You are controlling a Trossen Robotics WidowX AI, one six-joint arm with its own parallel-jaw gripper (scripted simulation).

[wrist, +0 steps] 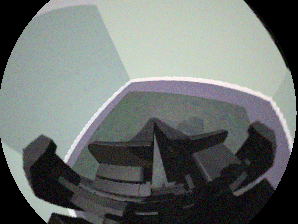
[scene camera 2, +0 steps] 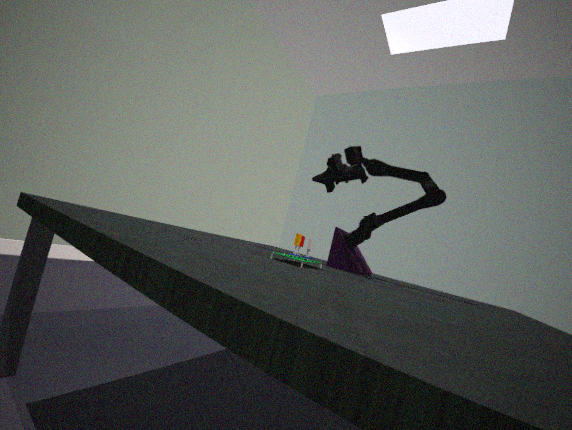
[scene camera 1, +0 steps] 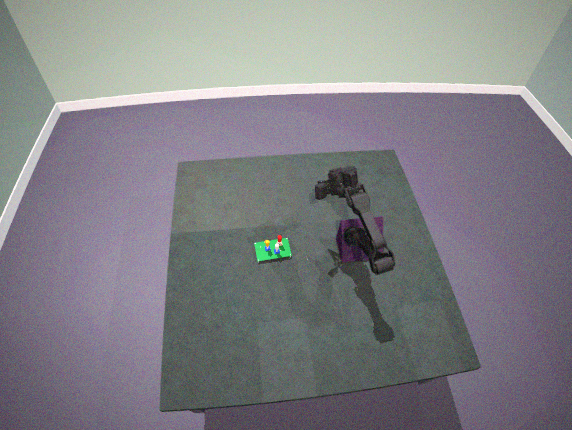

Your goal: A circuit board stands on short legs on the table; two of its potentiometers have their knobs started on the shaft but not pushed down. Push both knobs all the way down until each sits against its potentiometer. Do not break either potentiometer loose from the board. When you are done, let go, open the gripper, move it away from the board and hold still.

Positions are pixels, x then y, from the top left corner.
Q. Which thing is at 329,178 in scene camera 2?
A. The gripper.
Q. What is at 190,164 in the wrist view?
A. The gripper.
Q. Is the gripper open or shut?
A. Shut.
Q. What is the gripper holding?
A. Nothing.
